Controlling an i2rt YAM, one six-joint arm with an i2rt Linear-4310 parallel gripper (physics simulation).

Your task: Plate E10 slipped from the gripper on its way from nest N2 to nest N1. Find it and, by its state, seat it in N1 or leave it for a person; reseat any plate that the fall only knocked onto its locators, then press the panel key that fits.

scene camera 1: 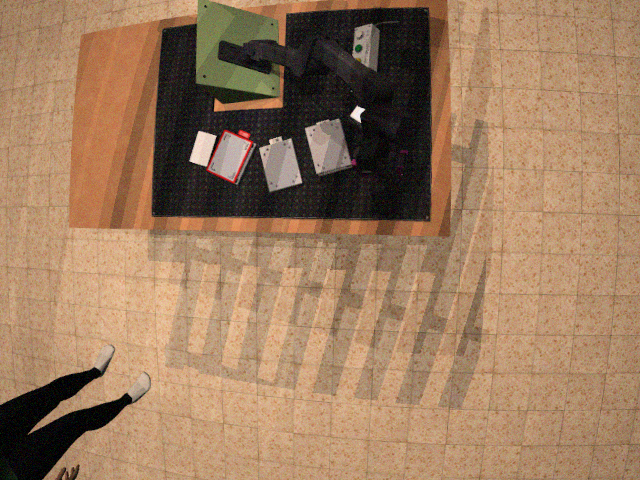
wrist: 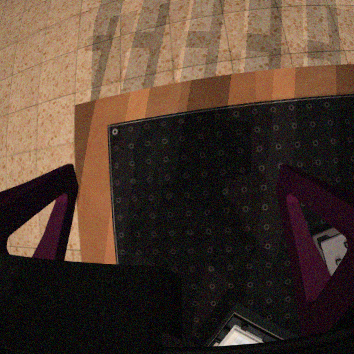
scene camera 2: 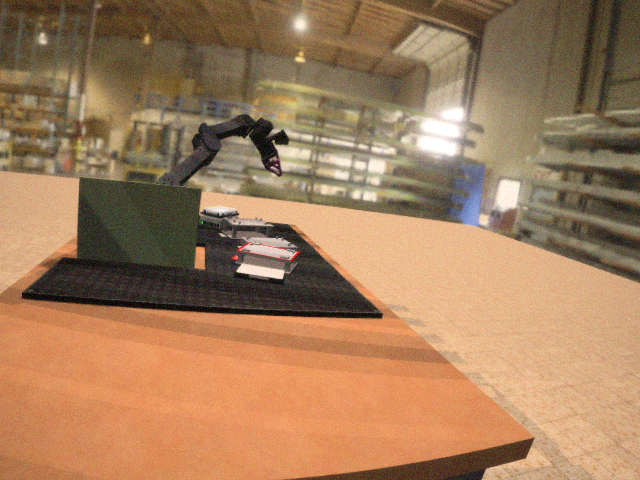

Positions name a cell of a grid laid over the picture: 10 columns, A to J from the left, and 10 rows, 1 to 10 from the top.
My gripper (wrist: E5) is open, with nothing in its grasp. Also in view: a plate (scene camera 1: D3) and a button box (scene camera 1: F1).
The plate also shows in scene camera 2 (scene camera 2: E6). The wrist view misses the plate: it is out of frame.
